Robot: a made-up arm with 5 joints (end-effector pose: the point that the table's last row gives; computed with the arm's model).
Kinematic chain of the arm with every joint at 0, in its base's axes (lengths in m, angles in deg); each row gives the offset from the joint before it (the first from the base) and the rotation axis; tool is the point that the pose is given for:
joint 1: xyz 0 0 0.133 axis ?
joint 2: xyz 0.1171 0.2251 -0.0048 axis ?
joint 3: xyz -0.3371 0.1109 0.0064 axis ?
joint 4: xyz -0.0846 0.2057 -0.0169 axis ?
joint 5: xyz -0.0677 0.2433 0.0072 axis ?
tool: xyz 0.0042 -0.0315 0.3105
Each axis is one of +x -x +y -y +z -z.
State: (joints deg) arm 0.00 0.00 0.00 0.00 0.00
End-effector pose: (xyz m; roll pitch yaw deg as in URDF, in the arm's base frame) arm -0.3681 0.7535 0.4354 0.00 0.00 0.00
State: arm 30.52 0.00 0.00 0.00 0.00
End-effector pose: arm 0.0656 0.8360 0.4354 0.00 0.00 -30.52
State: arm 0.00 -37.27 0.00 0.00 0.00
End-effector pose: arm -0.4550 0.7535 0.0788 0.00 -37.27 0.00
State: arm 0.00 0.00 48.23 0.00 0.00
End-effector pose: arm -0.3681 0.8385 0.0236 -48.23 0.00 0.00
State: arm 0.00 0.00 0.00 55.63 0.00
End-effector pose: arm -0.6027 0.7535 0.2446 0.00 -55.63 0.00
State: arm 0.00 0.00 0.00 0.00 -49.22
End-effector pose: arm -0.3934 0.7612 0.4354 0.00 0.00 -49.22
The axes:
joint 1: -z
joint 2: +y
joint 3: -x
joint 4: -y
joint 5: +z

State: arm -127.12 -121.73 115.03 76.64 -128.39
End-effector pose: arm -0.5999 0.6160 -0.3017 177.95 39.05 -36.74
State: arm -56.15 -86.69 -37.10 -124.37 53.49
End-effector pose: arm -0.6639 0.4112 -0.0006 32.29 19.27 152.99
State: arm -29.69 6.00 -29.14 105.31 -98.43
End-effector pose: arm -0.9081 0.4312 0.2547 99.30 37.29 -62.09
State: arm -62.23 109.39 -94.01 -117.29 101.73
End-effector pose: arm -0.1011 0.7365 0.0860 -158.41 24.08 46.42
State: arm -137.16 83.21 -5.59 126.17 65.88
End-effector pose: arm -0.4367 -0.6816 0.7580 -40.12 -16.79 -156.60
